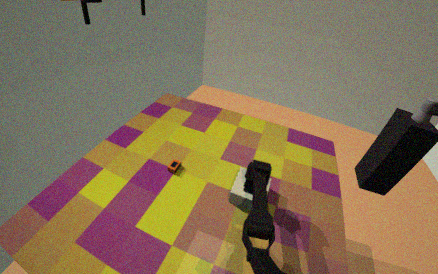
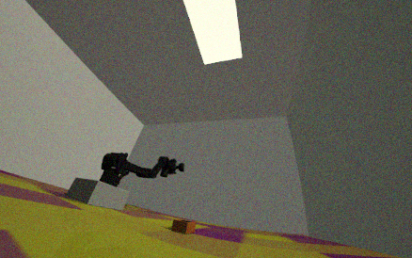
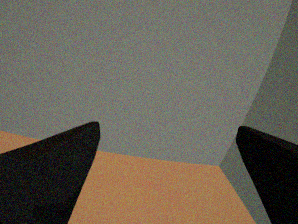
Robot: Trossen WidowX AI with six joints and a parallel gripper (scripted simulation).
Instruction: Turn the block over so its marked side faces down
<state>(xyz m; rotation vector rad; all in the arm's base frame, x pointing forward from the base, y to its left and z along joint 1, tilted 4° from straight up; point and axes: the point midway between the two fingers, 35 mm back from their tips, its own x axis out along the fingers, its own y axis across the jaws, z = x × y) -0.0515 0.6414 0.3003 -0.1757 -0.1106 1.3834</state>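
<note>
The block is 69 cm to the right of my gripper tip, 44 cm ahead of it and 34 cm below it.
</note>
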